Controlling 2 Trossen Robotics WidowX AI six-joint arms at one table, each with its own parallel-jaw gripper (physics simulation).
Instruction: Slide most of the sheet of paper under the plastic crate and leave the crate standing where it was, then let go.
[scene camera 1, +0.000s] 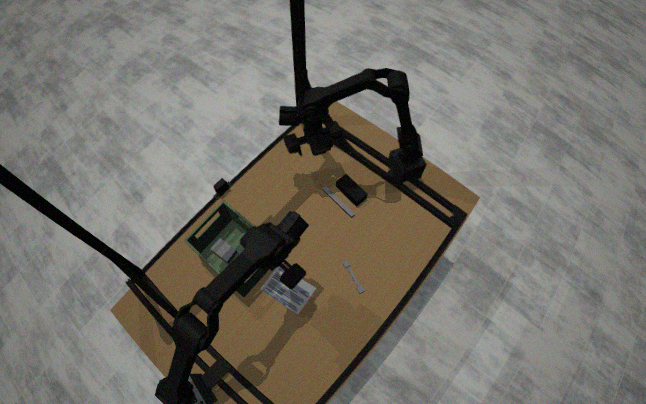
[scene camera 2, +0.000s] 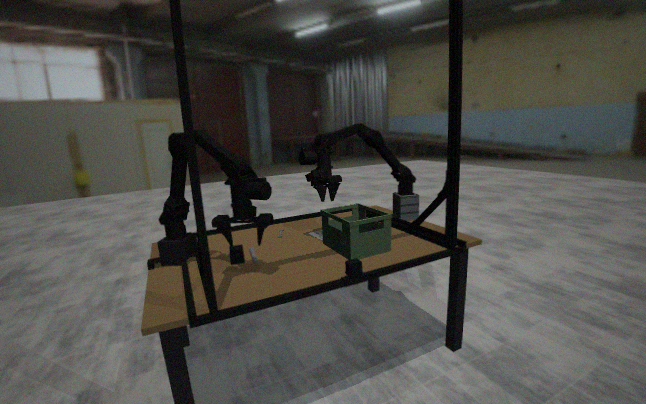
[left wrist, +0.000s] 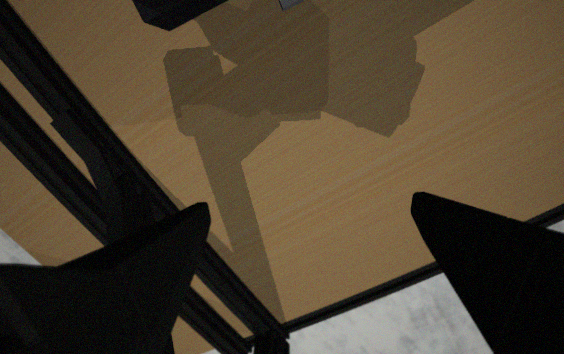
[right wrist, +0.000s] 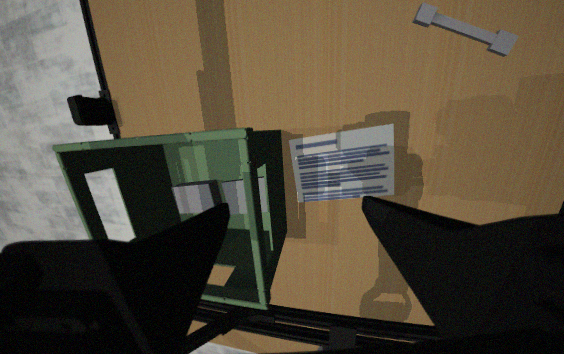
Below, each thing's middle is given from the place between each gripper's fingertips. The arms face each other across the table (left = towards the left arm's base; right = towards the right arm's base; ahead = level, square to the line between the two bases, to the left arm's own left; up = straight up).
Scene:
Now: left hand 43 cm to the left of the green plastic crate (scene camera 2: 356, 236), 4 cm short of it and 3 cm above it. From my left hand the other things lie so: small grey wrench (right wrist: 501, 43) 38 cm ahead, 23 cm to the right, 10 cm below; then printed sheet of paper (scene camera 1: 295, 299) 40 cm to the right, 24 cm ahead, 10 cm below.
Right now my right hand is 5 cm short of the printed sheet of paper, 1 cm to the left of it and 16 cm above it. Also, from my right hand: small grey wrench (18 cm ahead, 16 cm to the left, 16 cm below); then green plastic crate (15 cm behind, 4 cm to the right, 9 cm below).

